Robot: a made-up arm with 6 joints. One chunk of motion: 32 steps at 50 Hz.
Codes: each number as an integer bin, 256 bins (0 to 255) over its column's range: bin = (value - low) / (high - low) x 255, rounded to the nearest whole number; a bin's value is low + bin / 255 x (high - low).
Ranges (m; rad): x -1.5..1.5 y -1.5..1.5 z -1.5..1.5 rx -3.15..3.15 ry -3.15..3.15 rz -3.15..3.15
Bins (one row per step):
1: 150 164 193 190 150 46
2: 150 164 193 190 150 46
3: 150 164 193 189 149 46
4: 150 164 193 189 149 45
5: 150 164 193 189 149 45
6: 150 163 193 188 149 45
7: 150 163 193 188 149 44
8: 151 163 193 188 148 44
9: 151 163 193 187 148 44
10: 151 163 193 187 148 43
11: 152 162 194 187 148 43
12: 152 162 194 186 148 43
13: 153 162 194 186 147 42
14: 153 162 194 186 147 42
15: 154 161 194 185 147 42
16: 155 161 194 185 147 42
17: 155 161 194 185 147 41
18: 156 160 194 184 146 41
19: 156 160 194 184 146 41
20: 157 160 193 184 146 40
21: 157 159 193 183 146 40
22: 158 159 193 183 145 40
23: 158 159 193 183 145 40
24: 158 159 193 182 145 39
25: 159 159 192 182 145 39
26: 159 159 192 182 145 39
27: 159 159 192 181 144 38
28: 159 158 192 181 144 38
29: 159 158 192 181 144 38
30: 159 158 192 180 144 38
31: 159 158 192 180 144 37
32: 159 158 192 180 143 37
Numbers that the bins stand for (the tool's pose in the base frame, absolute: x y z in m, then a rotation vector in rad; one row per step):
1: 0.2647 0.4294 0.7706 1.5441 0.5559 -2.0135
2: 0.2647 0.4294 0.7706 1.5441 0.5559 -2.0135
3: 0.2647 0.4294 0.7706 1.5194 0.5312 -2.0135
4: 0.2647 0.4294 0.7706 1.5194 0.5312 -2.0382
5: 0.2647 0.4294 0.7706 1.5194 0.5312 -2.0382
6: 0.2647 0.4176 0.7706 1.4947 0.5312 -2.0382
7: 0.2647 0.4176 0.7706 1.4947 0.5312 -2.0629
8: 0.2765 0.4176 0.7706 1.4947 0.5065 -2.0629
9: 0.2765 0.4176 0.7706 1.4700 0.5065 -2.0629
10: 0.2765 0.4176 0.7706 1.4700 0.5065 -2.0876
11: 0.2882 0.4059 0.7824 1.4700 0.5065 -2.0876
12: 0.2882 0.4059 0.7824 1.4453 0.5065 -2.0876
13: 0.3000 0.4059 0.7824 1.4453 0.4818 -2.1124
14: 0.3000 0.4059 0.7824 1.4453 0.4818 -2.1124
15: 0.3118 0.3941 0.7824 1.4206 0.4818 -2.1124
16: 0.3235 0.3941 0.7824 1.4206 0.4818 -2.1124
17: 0.3235 0.3941 0.7824 1.4206 0.4818 -2.1371
18: 0.3353 0.3824 0.7824 1.3959 0.4571 -2.1371
19: 0.3353 0.3824 0.7824 1.3959 0.4571 -2.1371
20: 0.3471 0.3824 0.7706 1.3959 0.4571 -2.1618
21: 0.3471 0.3706 0.7706 1.3712 0.4571 -2.1618
22: 0.3588 0.3706 0.7706 1.3712 0.4324 -2.1618
23: 0.3588 0.3706 0.7706 1.3712 0.4324 -2.1618
24: 0.3588 0.3706 0.7706 1.3465 0.4324 -2.1865
25: 0.3706 0.3706 0.7588 1.3465 0.4324 -2.1865
26: 0.3706 0.3706 0.7588 1.3465 0.4324 -2.1865
27: 0.3706 0.3706 0.7588 1.3218 0.4076 -2.2112
28: 0.3706 0.3588 0.7588 1.3218 0.4076 -2.2112
29: 0.3706 0.3588 0.7588 1.3218 0.4076 -2.2112
30: 0.3706 0.3588 0.7588 1.2971 0.4076 -2.2112
31: 0.3706 0.3588 0.7588 1.2971 0.4076 -2.2359
32: 0.3706 0.3588 0.7588 1.2971 0.3829 -2.2359

